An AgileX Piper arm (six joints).
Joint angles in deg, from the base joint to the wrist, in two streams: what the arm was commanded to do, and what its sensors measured. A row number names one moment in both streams.
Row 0, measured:
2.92 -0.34 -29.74 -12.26 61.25 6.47
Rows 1 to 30, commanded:
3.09 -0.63 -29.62 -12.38 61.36 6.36
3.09 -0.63 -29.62 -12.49 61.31 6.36
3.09 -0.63 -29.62 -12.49 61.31 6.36
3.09 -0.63 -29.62 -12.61 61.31 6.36
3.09 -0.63 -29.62 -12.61 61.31 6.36
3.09 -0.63 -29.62 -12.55 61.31 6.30
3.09 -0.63 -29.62 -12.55 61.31 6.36
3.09 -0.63 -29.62 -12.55 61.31 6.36
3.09 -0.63 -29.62 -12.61 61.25 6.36
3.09 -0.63 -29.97 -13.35 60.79 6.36
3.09 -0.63 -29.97 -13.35 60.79 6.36
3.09 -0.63 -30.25 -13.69 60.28 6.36
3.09 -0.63 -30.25 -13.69 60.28 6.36
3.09 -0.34 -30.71 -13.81 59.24 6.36
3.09 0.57 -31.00 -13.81 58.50 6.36
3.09 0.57 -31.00 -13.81 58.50 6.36
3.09 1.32 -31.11 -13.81 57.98 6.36
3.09 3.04 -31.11 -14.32 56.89 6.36
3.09 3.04 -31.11 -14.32 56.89 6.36
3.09 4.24 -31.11 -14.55 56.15 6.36
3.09 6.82 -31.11 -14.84 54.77 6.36
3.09 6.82 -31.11 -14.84 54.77 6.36
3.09 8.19 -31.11 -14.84 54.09 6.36
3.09 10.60 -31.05 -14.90 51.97 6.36
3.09 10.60 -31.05 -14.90 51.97 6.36
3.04 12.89 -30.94 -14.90 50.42 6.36
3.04 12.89 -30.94 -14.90 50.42 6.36
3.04 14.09 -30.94 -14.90 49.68 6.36
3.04 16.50 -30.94 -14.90 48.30 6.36
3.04 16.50 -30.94 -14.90 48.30 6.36
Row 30, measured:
2.92 13.75 -30.71 -14.21 51.34 6.47
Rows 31 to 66, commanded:
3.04 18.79 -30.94 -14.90 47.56 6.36
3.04 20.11 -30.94 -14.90 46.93 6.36
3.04 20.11 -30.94 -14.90 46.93 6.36
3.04 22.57 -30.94 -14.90 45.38 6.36
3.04 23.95 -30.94 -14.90 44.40 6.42
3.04 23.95 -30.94 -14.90 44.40 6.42
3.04 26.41 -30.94 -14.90 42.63 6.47
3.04 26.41 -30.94 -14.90 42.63 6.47
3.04 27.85 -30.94 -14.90 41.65 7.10
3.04 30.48 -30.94 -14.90 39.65 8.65
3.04 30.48 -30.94 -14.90 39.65 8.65
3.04 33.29 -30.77 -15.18 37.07 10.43
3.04 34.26 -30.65 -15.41 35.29 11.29
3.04 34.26 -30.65 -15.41 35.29 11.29
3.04 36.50 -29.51 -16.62 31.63 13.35
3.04 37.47 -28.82 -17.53 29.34 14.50
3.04 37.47 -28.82 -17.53 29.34 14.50
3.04 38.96 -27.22 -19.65 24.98 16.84
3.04 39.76 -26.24 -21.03 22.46 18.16
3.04 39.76 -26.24 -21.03 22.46 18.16
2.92 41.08 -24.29 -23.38 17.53 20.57
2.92 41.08 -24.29 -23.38 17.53 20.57
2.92 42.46 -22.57 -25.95 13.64 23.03
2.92 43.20 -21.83 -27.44 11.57 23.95
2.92 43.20 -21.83 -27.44 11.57 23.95
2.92 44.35 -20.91 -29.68 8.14 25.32
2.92 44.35 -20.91 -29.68 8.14 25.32
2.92 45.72 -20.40 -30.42 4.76 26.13
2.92 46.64 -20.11 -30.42 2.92 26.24
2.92 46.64 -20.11 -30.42 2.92 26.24
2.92 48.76 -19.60 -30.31 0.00 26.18
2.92 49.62 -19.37 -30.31 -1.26 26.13
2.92 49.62 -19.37 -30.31 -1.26 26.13
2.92 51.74 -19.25 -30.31 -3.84 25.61
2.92 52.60 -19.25 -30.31 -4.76 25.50
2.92 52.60 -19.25 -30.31 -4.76 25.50
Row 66, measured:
2.92 51.51 -19.48 -29.39 -1.72 25.84
